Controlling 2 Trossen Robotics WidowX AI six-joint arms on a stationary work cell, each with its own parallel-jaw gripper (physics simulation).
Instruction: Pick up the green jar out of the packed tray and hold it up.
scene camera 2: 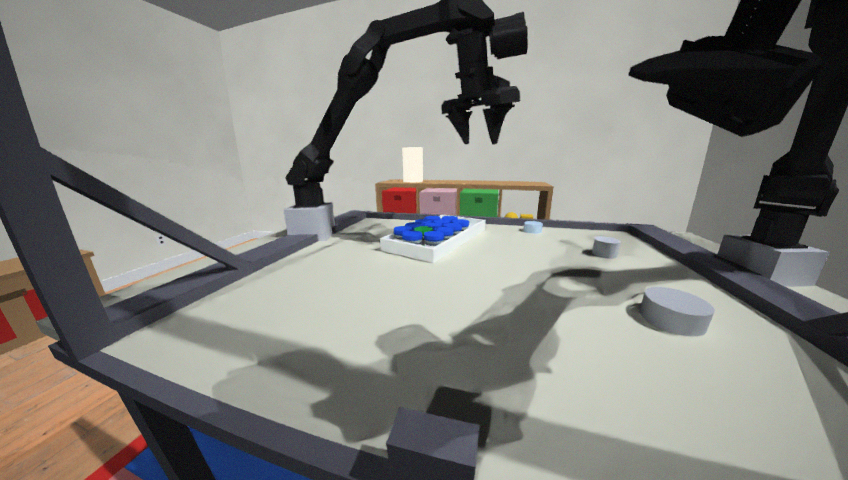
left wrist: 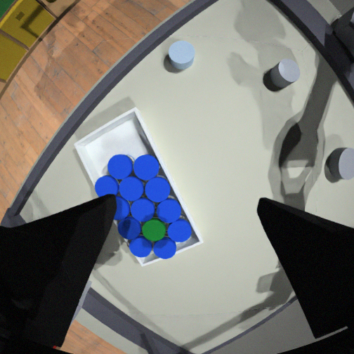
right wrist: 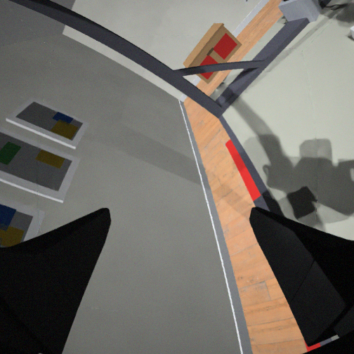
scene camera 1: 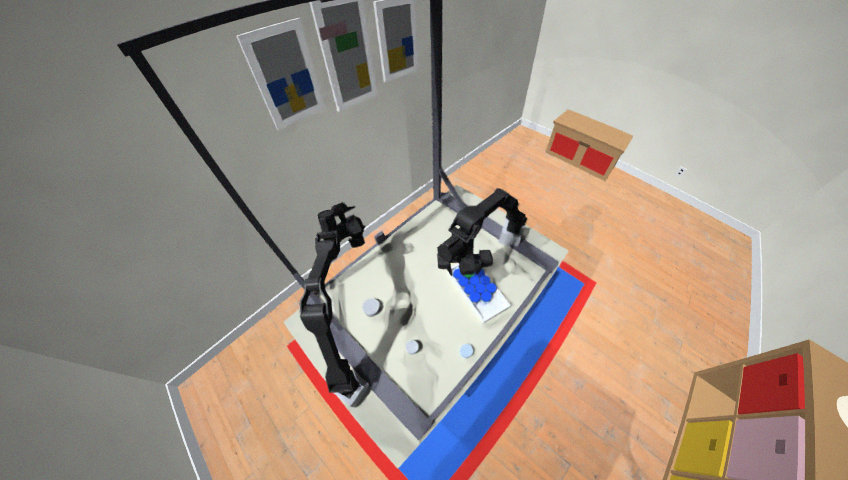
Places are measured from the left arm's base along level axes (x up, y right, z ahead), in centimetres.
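Where they show: left gripper, fingertip midpoint: (scene camera 2: pixel 479 144) (scene camera 1: pixel 463 274); right gripper, fingertip midpoint: (scene camera 1: pixel 359 216); left arm's base, link origin: (scene camera 2: pixel 309 205) (scene camera 1: pixel 513 228); right arm's base, link origin: (scene camera 2: pixel 773 242) (scene camera 1: pixel 348 386).
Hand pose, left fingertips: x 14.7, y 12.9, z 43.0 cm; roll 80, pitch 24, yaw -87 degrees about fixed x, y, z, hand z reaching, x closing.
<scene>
Things, the pixels of their top centre, and the offset from my left fingertips.
- green jar, top centre: (scene camera 2: pixel 423 228) (scene camera 1: pixel 469 272) dy +0.1, dx -18.8, dz -12.7 cm
- large grey cylinder, top centre: (scene camera 2: pixel 678 299) (scene camera 1: pixel 370 306) dy +33.7, dx -20.4, dz +18.6 cm
- smaller grey cylinder, top centre: (scene camera 2: pixel 607 239) (scene camera 1: pixel 411 346) dy +9.9, dx -19.9, dz +27.1 cm
The green jar (scene camera 1: pixel 468 275) (scene camera 2: pixel 423 229) (left wrist: pixel 154 230) stands upright in the white tray (scene camera 1: pixel 495 309) (scene camera 2: pixel 410 249) (left wrist: pixel 112 142), near one short end. Blue-lidded jars (left wrist: pixel 131 188) pack closely around it; the tray's other end is bare. My left gripper (scene camera 2: pixel 479 142) (left wrist: pixel 188 203) is open and empty, pointing down high above the table. In the left wrist view the green lid lies left of and below the middle of the finger gap, and the left finger hides part of a blue jar. My right gripper (right wrist: pixel 181 215) is open and empty, raised far from the tray, facing the wall.
A large grey cylinder (scene camera 1: pixel 372 306) (scene camera 2: pixel 677 312) (left wrist: pixel 345 163), a smaller grey cylinder (scene camera 1: pixel 413 346) (scene camera 2: pixel 605 246) (left wrist: pixel 285 73) and a light blue one (scene camera 1: pixel 466 350) (scene camera 2: pixel 532 226) (left wrist: pixel 181 55) stand apart on the table. Dark rails edge the table; tall posts (scene camera 1: pixel 436 101) rise behind it.
</scene>
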